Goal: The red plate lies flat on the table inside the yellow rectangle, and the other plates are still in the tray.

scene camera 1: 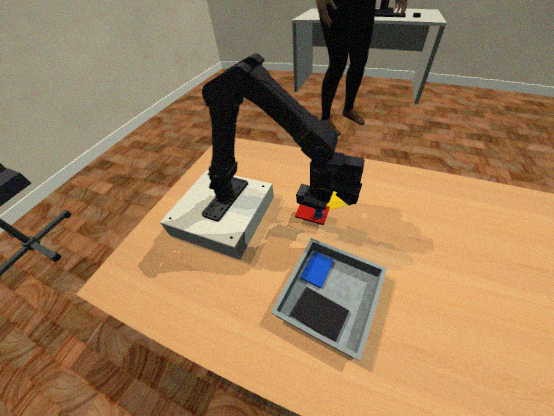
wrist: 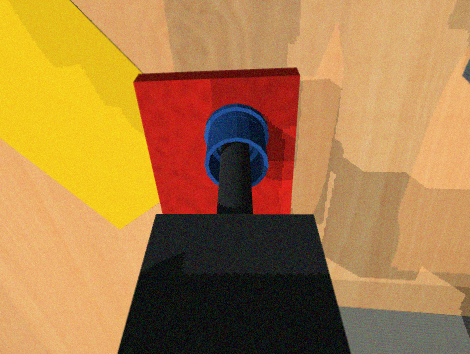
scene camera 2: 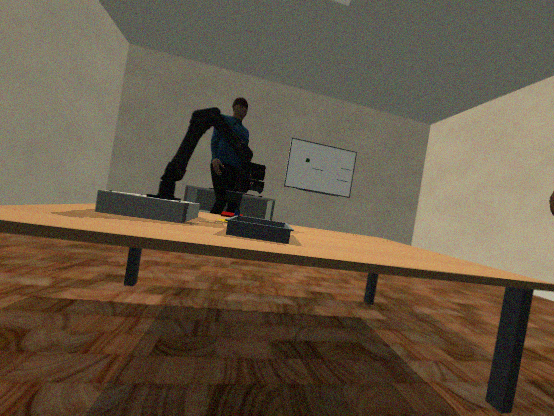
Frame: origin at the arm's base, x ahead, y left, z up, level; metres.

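Seen in the pictures: hand at its tool point: (scene camera 1: 318,216) (wrist: 235,121); arm's base at its link origin: (scene camera 1: 226,198) (scene camera 2: 165,198).
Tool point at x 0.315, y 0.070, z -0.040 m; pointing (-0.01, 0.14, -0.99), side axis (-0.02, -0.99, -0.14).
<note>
Offsets run from my tool point to a thing's top centre. Level surfaces: height alone.
The red plate {0.024 m back, 0.006 m left, 0.017 m up} (scene camera 1: 305,212) (scene camera 2: 227,214) (wrist: 180,150) hangs level on my blue suction cup (scene camera 1: 318,214) (scene camera 2: 237,213) (wrist: 236,125), which is shut on its top face. The plate is low over the table. The yellow rectangle (scene camera 1: 336,201) (scene camera 2: 221,220) (wrist: 70,120) lies partly behind the arm in scene camera 1. In the wrist view the plate covers part of the rectangle's edge, with most of the plate to the right of the yellow. The blue plate {0.053 m ahead, 0.171 m right, 0.019 m down} (scene camera 1: 317,270) and the black plate {0.099 m ahead, 0.288 m right, 0.020 m down} (scene camera 1: 320,314) lie in the grey tray {0.110 m ahead, 0.232 m right, 0.017 m up} (scene camera 1: 370,312) (scene camera 2: 257,231).
The arm's box-shaped base (scene camera 1: 187,227) (scene camera 2: 145,208) (wrist: 400,330) stands on the wooden table {0.033 m down} (scene camera 1: 450,300) (scene camera 2: 340,250), left of the tray in scene camera 1. A person (scene camera 1: 345,45) (scene camera 2: 230,145) stands behind the table, near a desk (scene camera 1: 302,60).
</note>
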